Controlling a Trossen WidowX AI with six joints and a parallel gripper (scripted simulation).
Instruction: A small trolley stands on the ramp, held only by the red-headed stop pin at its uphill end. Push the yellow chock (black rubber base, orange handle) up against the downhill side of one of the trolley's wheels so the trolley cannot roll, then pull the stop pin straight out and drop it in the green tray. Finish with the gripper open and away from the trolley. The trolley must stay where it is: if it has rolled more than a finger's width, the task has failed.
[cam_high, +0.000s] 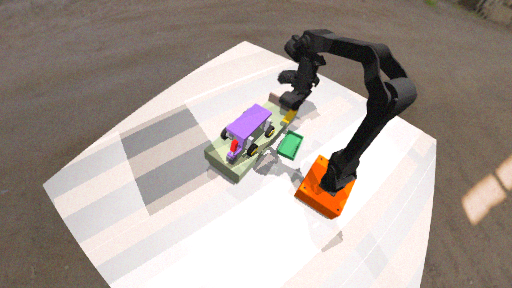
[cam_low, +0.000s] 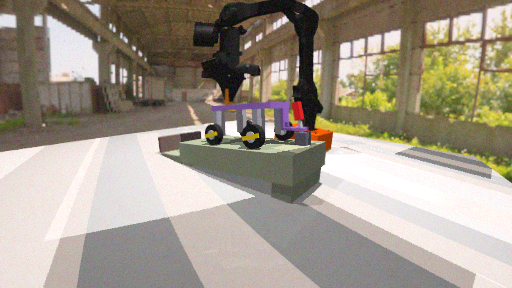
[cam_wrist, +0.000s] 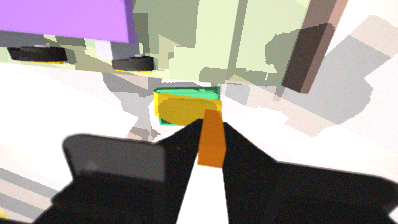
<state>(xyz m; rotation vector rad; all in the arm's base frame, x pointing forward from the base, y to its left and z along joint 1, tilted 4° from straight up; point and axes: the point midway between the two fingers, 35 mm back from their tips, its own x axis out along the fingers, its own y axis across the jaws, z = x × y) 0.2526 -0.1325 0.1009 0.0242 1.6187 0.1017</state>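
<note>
Now: gripper tip 50 mm short of the red-headed stop pin, 260 mm to the right of it and 20 mm above it. Round my gripper tip: low brown slab: 90 mm ahead, 110 mm to the right, 120 mm below; purple trolley: 80 mm ahead, 160 mm to the left, 40 mm below; yellow chock: 20 mm to the left, 10 mm below.
</note>
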